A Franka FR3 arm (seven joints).
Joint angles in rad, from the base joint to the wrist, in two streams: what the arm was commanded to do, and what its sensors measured. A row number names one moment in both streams.
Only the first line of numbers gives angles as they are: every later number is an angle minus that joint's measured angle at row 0.
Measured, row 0: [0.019 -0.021 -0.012 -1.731 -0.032 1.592 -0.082]
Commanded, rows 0 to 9: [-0.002 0.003 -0.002 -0.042 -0.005 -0.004 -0.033]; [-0.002 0.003 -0.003 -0.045 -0.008 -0.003 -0.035]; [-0.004 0.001 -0.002 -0.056 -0.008 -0.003 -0.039]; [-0.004 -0.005 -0.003 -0.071 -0.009 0.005 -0.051]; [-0.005 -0.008 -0.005 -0.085 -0.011 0.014 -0.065]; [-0.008 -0.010 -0.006 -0.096 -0.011 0.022 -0.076]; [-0.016 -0.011 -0.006 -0.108 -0.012 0.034 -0.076]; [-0.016 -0.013 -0.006 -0.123 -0.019 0.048 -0.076]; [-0.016 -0.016 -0.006 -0.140 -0.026 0.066 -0.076]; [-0.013 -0.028 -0.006 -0.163 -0.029 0.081 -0.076]
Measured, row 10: [-0.003 0.012 -0.013 -0.081 -0.008 0.020 -0.056]
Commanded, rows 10 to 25: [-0.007 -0.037 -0.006 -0.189 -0.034 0.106 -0.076]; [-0.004 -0.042 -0.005 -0.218 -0.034 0.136 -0.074]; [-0.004 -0.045 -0.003 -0.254 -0.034 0.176 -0.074]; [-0.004 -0.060 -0.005 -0.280 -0.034 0.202 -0.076]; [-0.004 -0.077 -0.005 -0.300 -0.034 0.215 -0.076]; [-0.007 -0.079 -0.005 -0.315 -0.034 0.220 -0.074]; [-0.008 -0.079 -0.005 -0.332 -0.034 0.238 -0.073]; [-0.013 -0.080 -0.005 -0.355 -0.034 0.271 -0.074]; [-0.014 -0.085 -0.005 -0.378 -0.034 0.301 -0.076]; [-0.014 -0.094 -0.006 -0.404 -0.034 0.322 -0.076]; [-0.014 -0.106 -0.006 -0.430 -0.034 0.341 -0.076]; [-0.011 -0.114 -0.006 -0.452 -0.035 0.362 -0.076]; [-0.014 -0.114 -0.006 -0.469 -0.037 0.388 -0.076]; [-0.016 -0.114 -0.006 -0.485 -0.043 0.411 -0.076]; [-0.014 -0.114 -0.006 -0.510 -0.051 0.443 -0.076]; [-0.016 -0.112 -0.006 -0.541 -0.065 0.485 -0.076]
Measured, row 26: [-0.003 -0.071 -0.013 -0.429 -0.032 0.375 -0.064]
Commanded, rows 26 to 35: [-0.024 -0.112 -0.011 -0.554 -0.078 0.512 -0.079]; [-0.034 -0.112 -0.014 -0.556 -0.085 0.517 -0.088]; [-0.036 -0.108 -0.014 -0.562 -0.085 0.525 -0.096]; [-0.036 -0.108 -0.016 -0.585 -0.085 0.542 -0.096]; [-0.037 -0.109 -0.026 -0.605 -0.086 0.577 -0.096]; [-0.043 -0.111 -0.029 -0.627 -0.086 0.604 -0.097]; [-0.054 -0.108 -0.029 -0.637 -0.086 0.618 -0.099]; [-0.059 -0.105 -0.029 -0.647 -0.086 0.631 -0.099]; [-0.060 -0.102 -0.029 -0.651 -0.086 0.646 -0.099]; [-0.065 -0.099 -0.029 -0.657 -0.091 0.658 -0.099]
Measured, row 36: [-0.044 -0.075 -0.035 -0.603 -0.072 0.598 -0.088]
